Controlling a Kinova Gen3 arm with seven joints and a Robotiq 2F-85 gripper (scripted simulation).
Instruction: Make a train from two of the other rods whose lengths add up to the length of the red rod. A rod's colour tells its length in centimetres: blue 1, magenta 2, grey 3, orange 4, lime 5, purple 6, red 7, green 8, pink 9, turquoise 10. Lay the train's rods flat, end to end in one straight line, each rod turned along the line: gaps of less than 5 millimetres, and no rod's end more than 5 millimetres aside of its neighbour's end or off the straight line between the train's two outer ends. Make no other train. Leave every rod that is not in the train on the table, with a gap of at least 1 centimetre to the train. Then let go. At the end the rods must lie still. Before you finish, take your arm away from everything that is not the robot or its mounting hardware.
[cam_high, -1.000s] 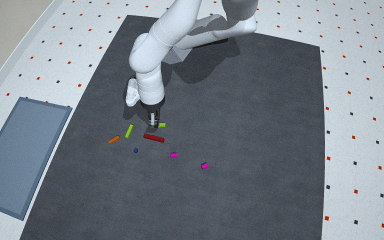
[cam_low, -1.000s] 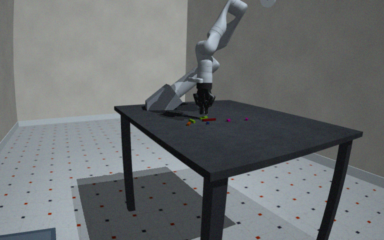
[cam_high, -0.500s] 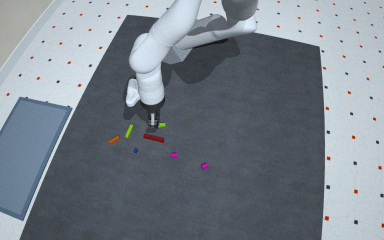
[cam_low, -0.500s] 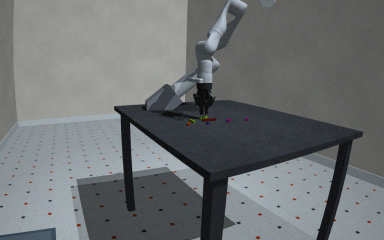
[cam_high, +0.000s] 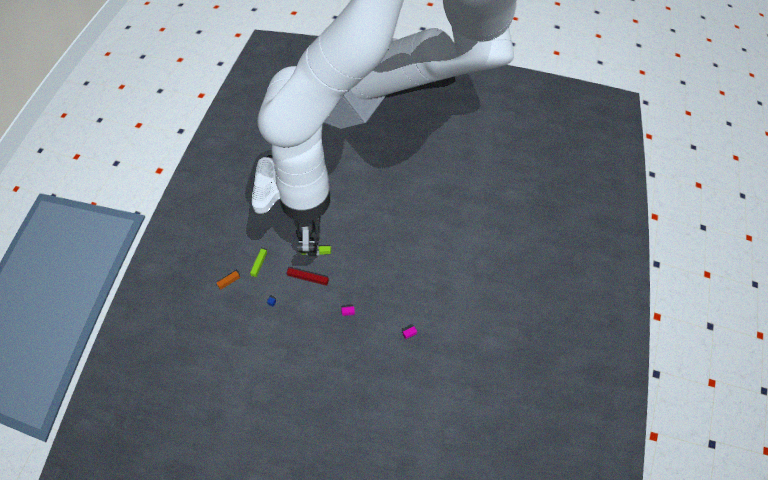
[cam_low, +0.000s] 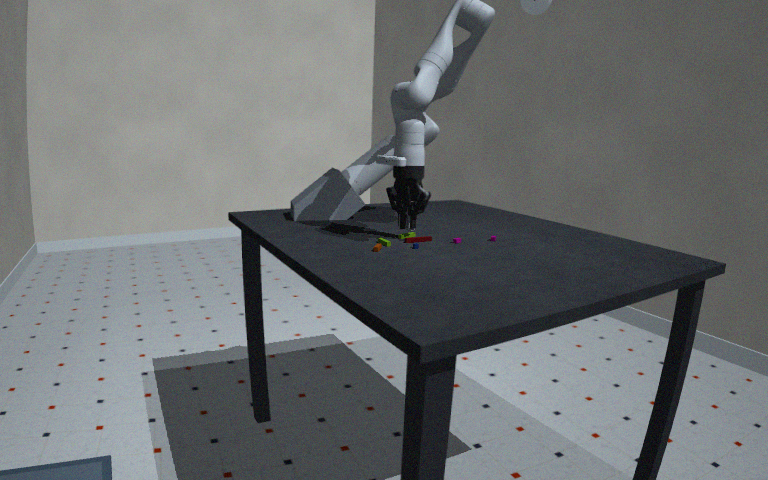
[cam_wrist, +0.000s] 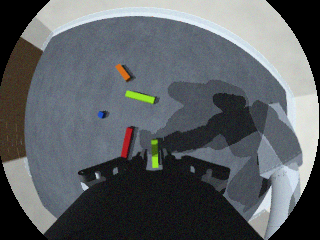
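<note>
Right now the red rod is 5 cm ahead of my hand, 1 cm to the left of it and 3 cm below it. Round my hand: blue rod (11 cm ahead, 3 cm to the right, 3 cm below); orange rod (10 cm ahead, 12 cm to the right, 3 cm below).
</note>
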